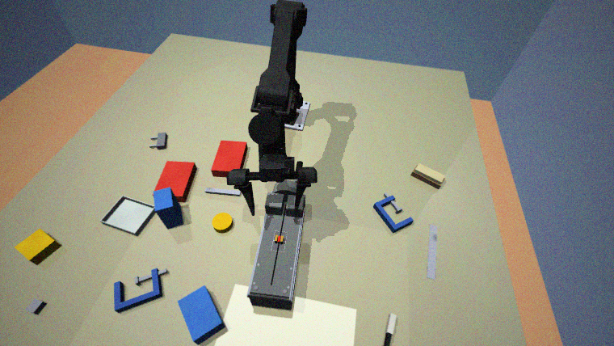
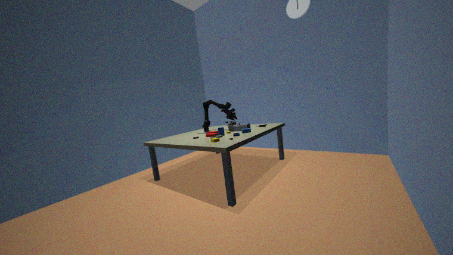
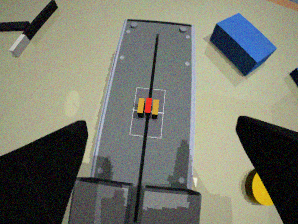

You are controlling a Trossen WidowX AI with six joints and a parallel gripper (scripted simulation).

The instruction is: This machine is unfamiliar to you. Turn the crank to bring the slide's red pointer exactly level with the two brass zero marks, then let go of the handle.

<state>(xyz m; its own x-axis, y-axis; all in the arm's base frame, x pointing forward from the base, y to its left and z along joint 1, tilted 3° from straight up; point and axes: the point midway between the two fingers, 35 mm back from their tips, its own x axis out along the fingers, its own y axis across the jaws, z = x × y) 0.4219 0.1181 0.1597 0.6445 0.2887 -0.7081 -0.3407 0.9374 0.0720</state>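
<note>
My gripper tip is now 16 cm past the dark crank handle and 3 cm above it. Also, from my gripper tip: red pointer: 3 cm ahead, 2 cm to the left, 6 cm below; grey strip: 11 cm behind, 38 cm to the left, 14 cm below; grey tray: 5 cm ahead, 39 cm to the right, 13 cm below.
</note>
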